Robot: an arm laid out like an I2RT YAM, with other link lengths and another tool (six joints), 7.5 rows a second.
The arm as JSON. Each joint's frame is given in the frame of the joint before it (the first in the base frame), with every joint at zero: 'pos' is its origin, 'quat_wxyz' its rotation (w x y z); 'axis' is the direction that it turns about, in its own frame. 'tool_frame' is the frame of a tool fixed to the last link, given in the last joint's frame.
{
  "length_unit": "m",
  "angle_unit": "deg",
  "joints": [
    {
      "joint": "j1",
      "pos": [
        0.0,
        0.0,
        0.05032
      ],
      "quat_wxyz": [
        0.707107,
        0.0,
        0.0,
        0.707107
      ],
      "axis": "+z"
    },
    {
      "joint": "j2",
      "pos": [
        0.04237,
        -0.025,
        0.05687
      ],
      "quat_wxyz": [
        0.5,
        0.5,
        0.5,
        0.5
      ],
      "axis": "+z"
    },
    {
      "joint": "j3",
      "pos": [
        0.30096,
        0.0,
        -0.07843
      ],
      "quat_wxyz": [
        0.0,
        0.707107,
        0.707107,
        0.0
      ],
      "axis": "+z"
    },
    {
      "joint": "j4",
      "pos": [
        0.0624,
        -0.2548,
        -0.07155
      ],
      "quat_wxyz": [
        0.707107,
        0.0,
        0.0,
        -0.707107
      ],
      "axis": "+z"
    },
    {
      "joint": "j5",
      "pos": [
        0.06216,
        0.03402,
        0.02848
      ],
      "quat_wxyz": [
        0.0,
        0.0,
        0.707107,
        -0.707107
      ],
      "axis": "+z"
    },
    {
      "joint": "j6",
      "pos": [
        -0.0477,
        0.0,
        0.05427
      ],
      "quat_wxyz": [
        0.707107,
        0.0,
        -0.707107,
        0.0
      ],
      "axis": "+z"
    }
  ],
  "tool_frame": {
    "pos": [
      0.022,
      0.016,
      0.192
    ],
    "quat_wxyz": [
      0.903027,
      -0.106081,
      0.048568,
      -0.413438
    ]
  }
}
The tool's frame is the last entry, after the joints.
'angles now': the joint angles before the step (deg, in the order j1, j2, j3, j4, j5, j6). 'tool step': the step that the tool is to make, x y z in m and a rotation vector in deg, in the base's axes. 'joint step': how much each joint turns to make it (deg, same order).
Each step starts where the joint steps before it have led.
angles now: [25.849, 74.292, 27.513, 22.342, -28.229, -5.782]
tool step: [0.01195, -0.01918, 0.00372, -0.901, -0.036, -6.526]
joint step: [-0.020, -3.486, -0.523, -2.428, 6.274, 2.107]
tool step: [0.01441, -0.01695, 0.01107, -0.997, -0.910, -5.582]
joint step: [-0.048, -2.721, 1.299, -3.279, 5.591, 1.083]
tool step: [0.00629, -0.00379, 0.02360, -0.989, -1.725, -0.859]
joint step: [-0.008, -2.245, 3.893, -5.346, 1.420, -1.229]
